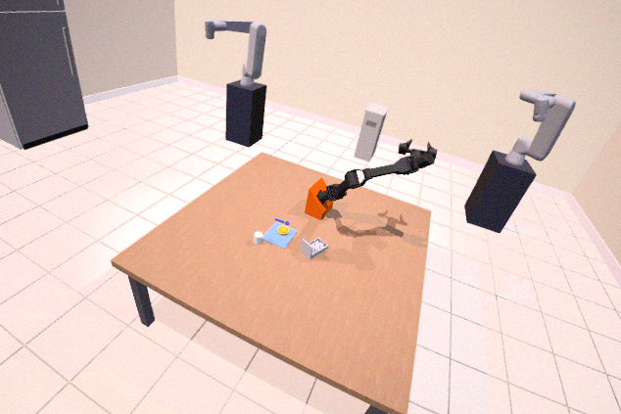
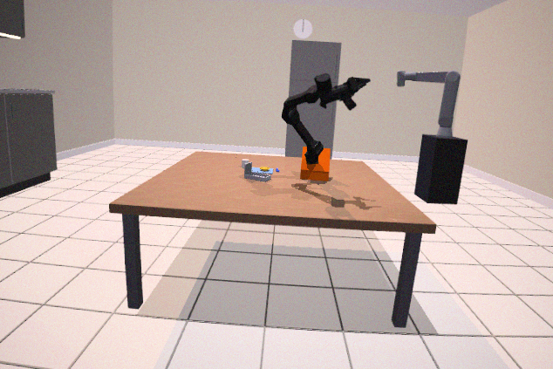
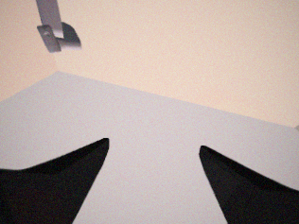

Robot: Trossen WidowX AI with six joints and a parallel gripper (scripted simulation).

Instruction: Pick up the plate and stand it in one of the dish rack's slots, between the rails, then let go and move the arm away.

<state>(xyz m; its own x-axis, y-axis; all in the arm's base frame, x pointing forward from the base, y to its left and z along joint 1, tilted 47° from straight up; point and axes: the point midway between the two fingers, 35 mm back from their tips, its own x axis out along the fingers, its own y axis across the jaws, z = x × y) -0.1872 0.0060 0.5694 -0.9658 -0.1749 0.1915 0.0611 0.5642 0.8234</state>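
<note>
Right now my gripper tip is 43 cm short of the yellow plate, 52 cm to the left of it and 52 cm above it. From my gripper tip the other things lie so: white cup 56 cm ahead, 60 cm to the right, 51 cm below; dish rack 47 cm ahead, 33 cm to the right, 51 cm below; blue cloth 46 cm ahead, 53 cm to the right, 53 cm below.
</note>
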